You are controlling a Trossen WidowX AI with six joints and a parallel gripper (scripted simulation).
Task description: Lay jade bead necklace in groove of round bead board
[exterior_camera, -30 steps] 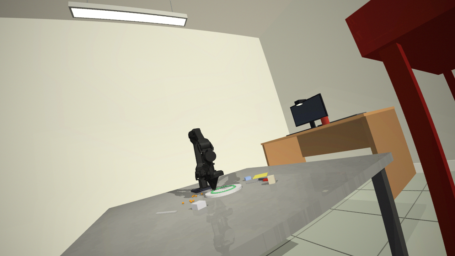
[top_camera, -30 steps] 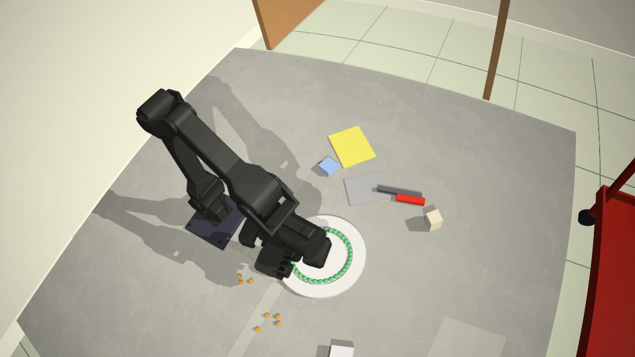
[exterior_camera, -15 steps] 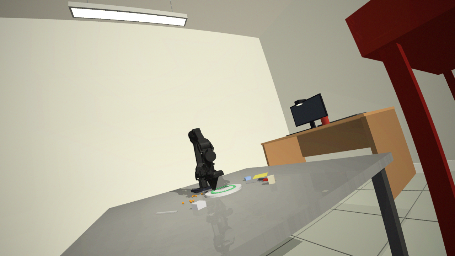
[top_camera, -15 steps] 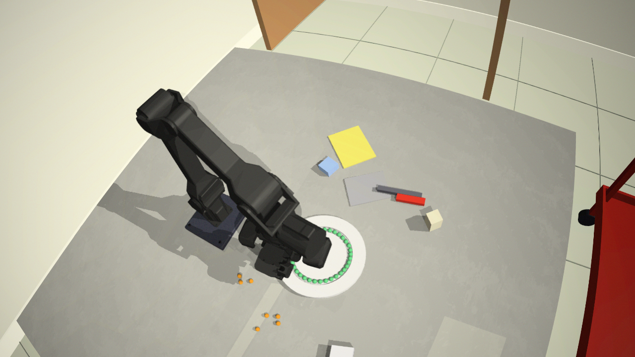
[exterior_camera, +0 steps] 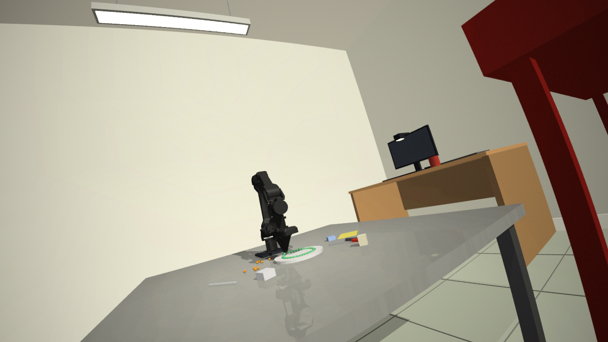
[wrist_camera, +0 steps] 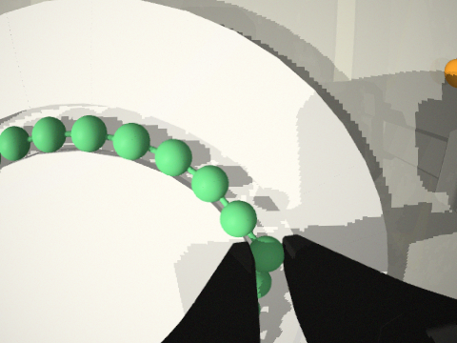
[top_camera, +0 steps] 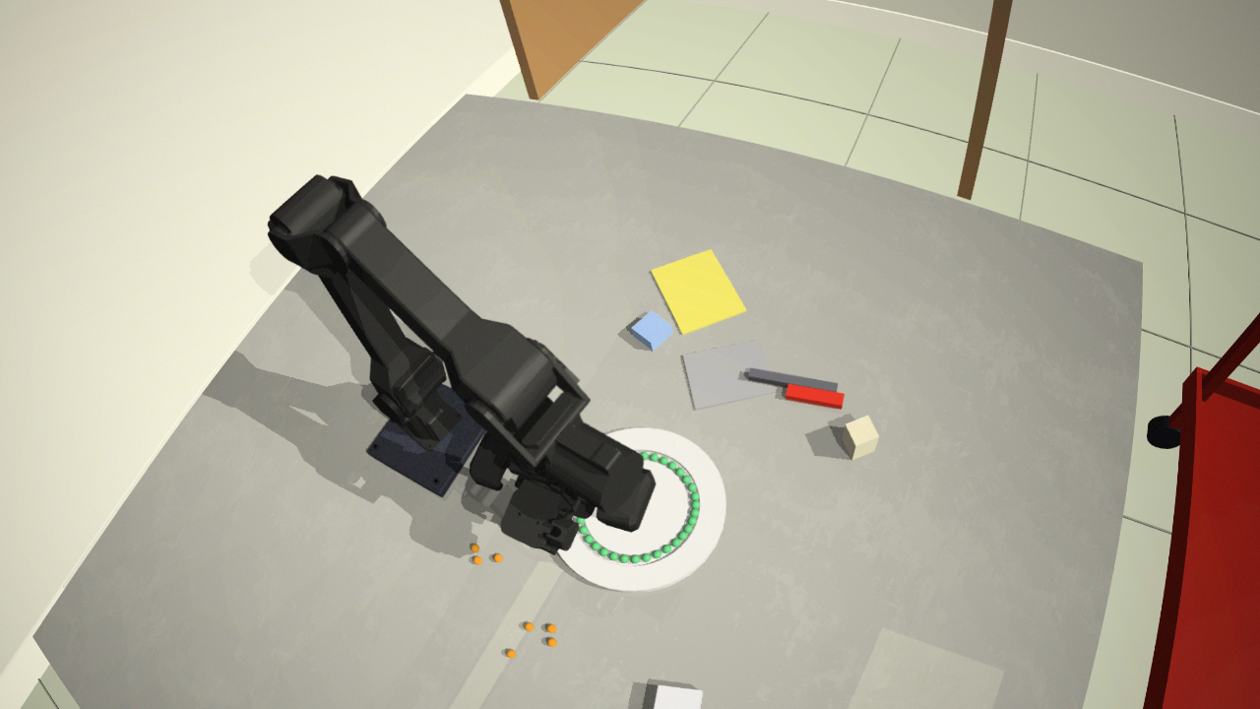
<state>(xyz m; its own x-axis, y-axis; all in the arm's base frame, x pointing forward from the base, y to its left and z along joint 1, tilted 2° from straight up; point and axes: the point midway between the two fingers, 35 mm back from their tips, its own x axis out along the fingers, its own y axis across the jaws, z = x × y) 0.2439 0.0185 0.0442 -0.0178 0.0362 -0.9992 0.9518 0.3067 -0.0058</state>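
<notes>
Now: the inner disc 50 mm ahead of my gripper tip, 40 mm to the left of it and 10 mm below it. Round my gripper tip: blue cube (250 mm to the left, 90 mm behind, 10 mm below); then grey sheet (250 mm to the left, 30 mm ahead, 20 mm below); then bead board (50 mm ahead, 40 mm to the left, 20 mm below).
</notes>
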